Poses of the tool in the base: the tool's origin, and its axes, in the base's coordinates. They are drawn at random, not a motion.
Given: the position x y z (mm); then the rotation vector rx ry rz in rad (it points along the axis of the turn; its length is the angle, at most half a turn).
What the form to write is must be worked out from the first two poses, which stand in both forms.
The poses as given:
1: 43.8, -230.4, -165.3, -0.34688, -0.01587, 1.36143
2: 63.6, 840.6, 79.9, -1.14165, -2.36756, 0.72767
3: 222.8, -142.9, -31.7, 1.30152, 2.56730, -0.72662
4: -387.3, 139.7, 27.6, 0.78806, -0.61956, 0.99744
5: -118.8, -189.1, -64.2, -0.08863, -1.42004, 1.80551
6: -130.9, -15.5, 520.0, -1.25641, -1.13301, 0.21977
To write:
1: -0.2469, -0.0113, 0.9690, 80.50, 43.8, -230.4, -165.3
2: -0.4186, -0.8681, 0.2668, 156.26, 63.6, 840.6, 79.9
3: 0.4384, 0.8648, -0.2448, 170.09, 222.8, -142.9, -31.7
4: 0.5573, -0.4381, 0.7053, 81.02, -387.3, 139.7, 27.6
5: -0.0386, -0.6177, 0.7854, 131.71, -118.8, -189.1, -64.2
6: -0.7364, -0.6641, 0.1288, 97.75, -130.9, -15.5, 520.0
